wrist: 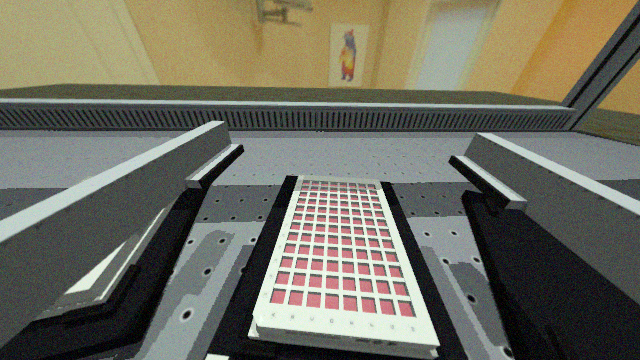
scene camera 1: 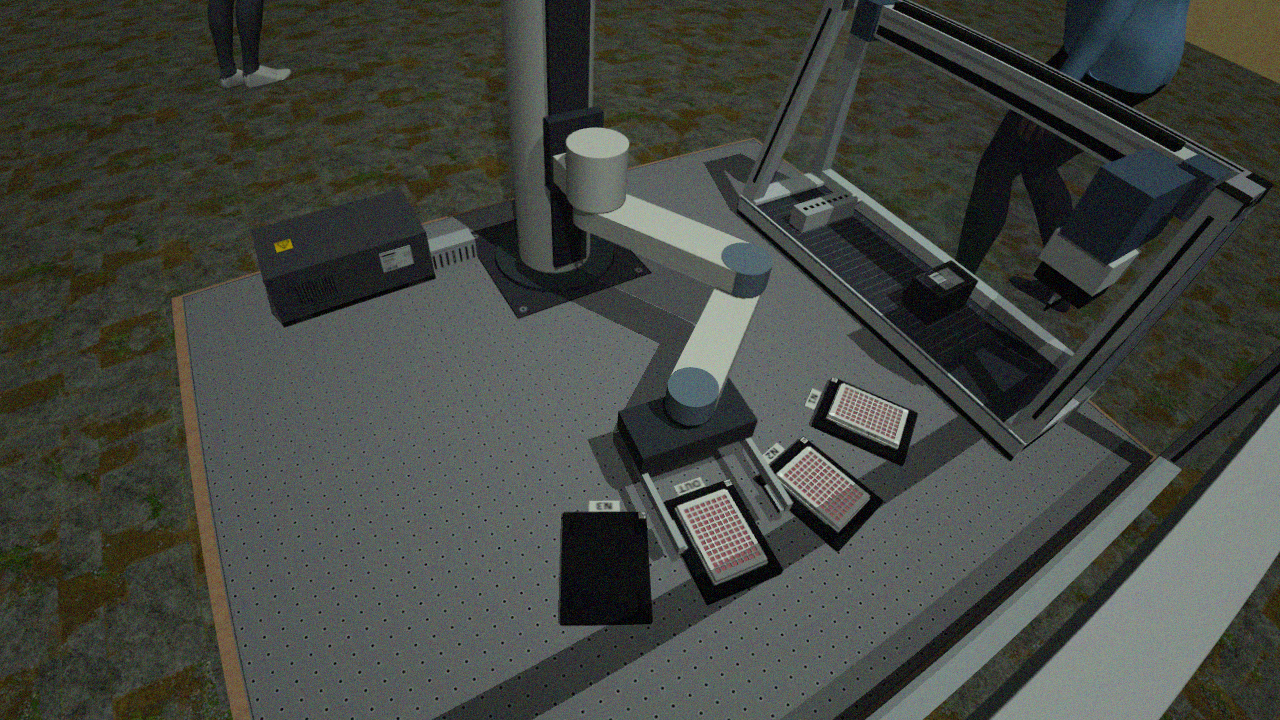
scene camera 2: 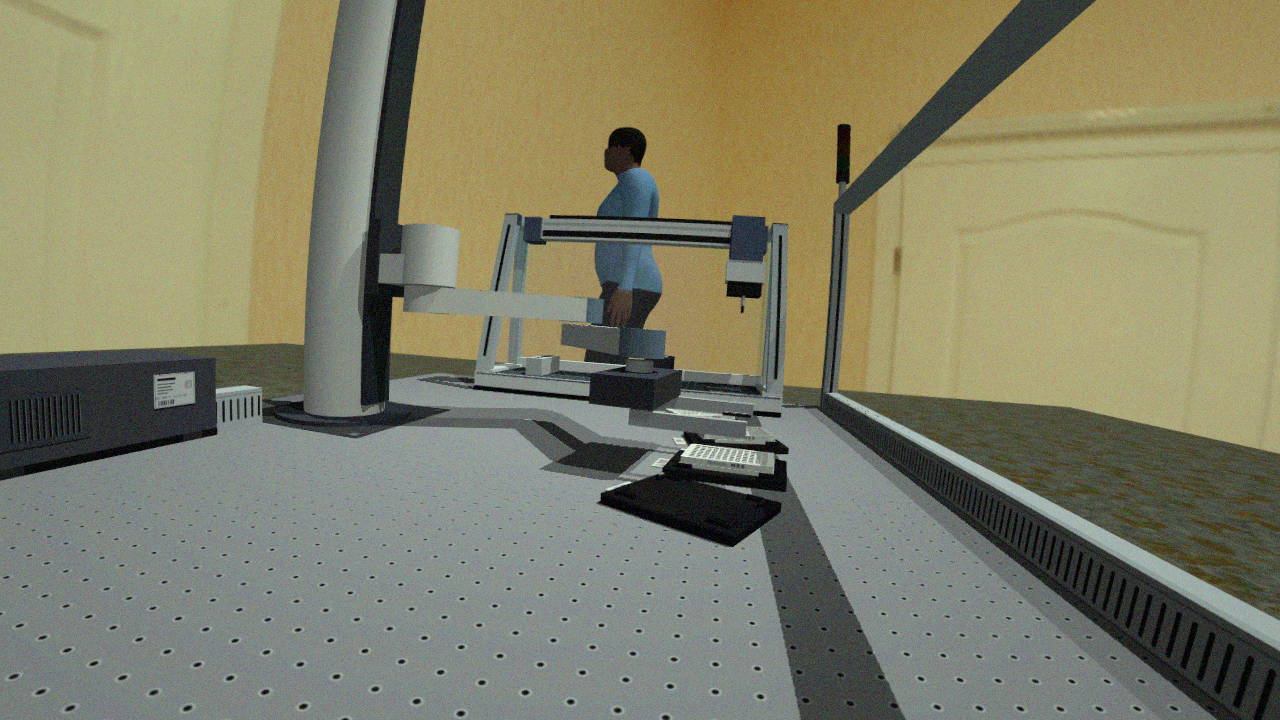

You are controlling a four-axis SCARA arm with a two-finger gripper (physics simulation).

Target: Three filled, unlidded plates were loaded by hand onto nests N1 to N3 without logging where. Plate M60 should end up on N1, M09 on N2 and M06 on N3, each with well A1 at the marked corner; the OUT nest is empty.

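Pixels of known places: gripper, fingertip midpoint: [wrist: 344,141] [scene camera 1: 737,528] [scene camera 2: 750,419]; arm's base at its link origin: [scene camera 1: 554,257] [scene camera 2: 344,419].
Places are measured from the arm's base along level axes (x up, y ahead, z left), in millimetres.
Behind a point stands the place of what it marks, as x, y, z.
Observation:
My gripper [scene camera 1: 737,530] @(92, 728, -84) [scene camera 2: 760,420] @(92, 728, -84) [wrist: 344,141] @(92, 728, -84) is open and empty, its fingers spread wide on either side of and above the plate on OUT. That white plate [scene camera 1: 723,534] @(35, 708, -79) [scene camera 2: 726,458] @(38, 700, -100) [wrist: 340,250] @(39, 683, -79) with red wells lies flat on the OUT nest [scene camera 1: 716,591] @(25, 770, -133) [wrist: 230,325] @(25, 653, -19); its label is blurred but looks like M06. Its A corner is at the near left in the wrist view, by the nest's white corner mark. Nest N3 [scene camera 1: 605,568] @(25, 666, -248) [scene camera 2: 693,510] @(25, 663, -280) [wrist: 530,270] @(25, 672, -206) is bare. Filled plates sit on N2 (plate [scene camera 1: 821,486] @(39, 721, 99)) and N1 (plate [scene camera 1: 868,414] @(38, 655, 270)); their labels are unreadable.
A gantry frame [scene camera 1: 881,358] with a dark deck stands beyond N1. A dark instrument box [scene camera 1: 344,255] @(127, -37, -404) [scene camera 2: 107,407] @(75, -35, -404) stands near the arm's column [scene camera 1: 537,134] @(324, 55, -51) [scene camera 2: 344,223] @(356, 37, -65). A slotted rail [scene camera 2: 1029,528] @(40, 1004, -312) [wrist: 320,117] @(37, 1004, -85) runs along the table edge. A person [scene camera 2: 631,232] stands behind the gantry.

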